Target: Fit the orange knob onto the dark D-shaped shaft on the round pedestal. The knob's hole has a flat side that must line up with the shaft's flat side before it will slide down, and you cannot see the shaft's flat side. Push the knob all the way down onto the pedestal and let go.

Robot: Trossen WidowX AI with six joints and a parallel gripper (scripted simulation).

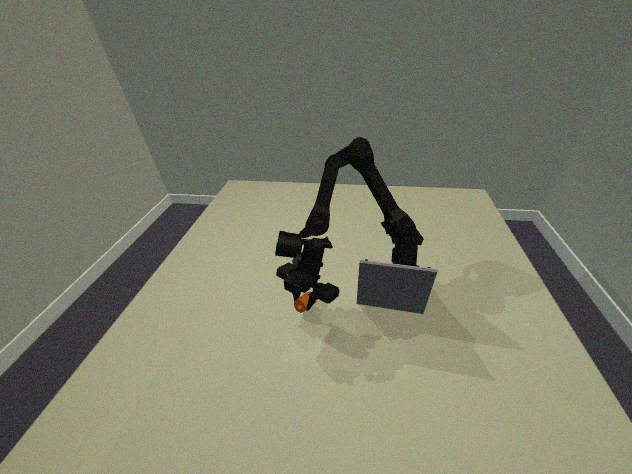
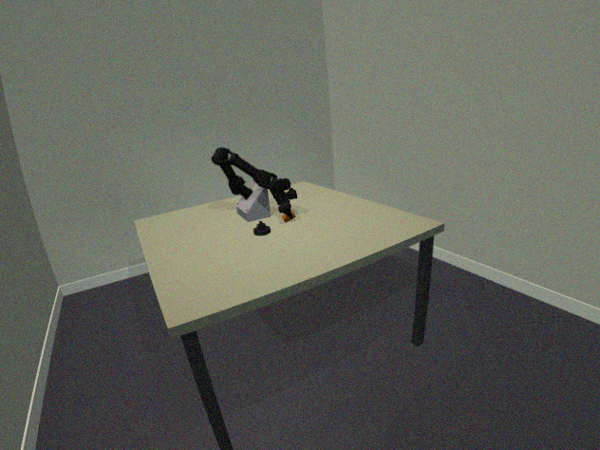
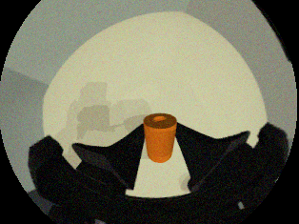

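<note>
Right now my gripper tip is 2 cm to the left of the orange knob and 1 cm past it. Round my gripper tip: round pedestal: 19 cm to the right, 6 cm ahead.
</note>
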